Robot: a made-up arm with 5 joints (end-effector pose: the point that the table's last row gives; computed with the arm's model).
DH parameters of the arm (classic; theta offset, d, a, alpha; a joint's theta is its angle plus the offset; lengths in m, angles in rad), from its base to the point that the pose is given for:
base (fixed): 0.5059 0 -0.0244 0
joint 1: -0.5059 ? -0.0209 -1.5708
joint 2: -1.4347 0 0.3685 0
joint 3: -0.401 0 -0.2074 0
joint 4: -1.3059 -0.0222 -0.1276 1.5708
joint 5: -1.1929 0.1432 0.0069 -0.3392
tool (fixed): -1.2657 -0.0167 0 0
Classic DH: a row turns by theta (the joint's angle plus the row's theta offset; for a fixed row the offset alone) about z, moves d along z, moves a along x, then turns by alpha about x.
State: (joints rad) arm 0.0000 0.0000 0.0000 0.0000 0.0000
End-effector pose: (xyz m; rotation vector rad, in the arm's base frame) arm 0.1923 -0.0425 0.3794 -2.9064 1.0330 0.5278
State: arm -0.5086 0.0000 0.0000 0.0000 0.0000
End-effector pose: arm 0.1503 -0.1426 0.3794 -2.4869 1.6861 0.4929
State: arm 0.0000 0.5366 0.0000 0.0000 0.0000
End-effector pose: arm 0.1785 -0.0425 0.2542 2.5423 -0.9560 -1.2217
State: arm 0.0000 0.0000 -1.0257 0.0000 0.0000
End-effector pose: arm 0.3836 -0.0425 0.6949 -2.5382 0.8099 -0.8785
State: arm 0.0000 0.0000 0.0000 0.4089 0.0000
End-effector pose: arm 0.1309 -0.0425 0.3381 2.6474 -0.9816 -1.0700
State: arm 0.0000 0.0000 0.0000 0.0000 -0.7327
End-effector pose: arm 0.1973 -0.0386 0.3794 2.9922 0.0744 -0.4849
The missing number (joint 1, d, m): 0.3419
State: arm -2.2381 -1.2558 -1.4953 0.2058 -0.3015
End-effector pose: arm 0.1812 0.2929 0.8882 0.2840 -0.9576 1.1926
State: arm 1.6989 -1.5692 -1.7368 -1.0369 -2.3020
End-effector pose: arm 0.0747 -0.6435 0.5039 -0.5358 1.7276 -2.2666
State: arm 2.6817 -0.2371 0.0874 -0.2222 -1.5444
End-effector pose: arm -0.1905 0.0941 0.4494 -0.5258 3.0354 0.6034
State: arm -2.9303 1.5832 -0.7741 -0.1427 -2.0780
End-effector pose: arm -0.2813 -0.0514 -0.0729 -1.8579 1.5949 -0.0966
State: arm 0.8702 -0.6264 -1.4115 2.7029 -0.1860
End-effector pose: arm -0.0081 -0.0428 0.6240 2.3191 0.4092 -1.0467
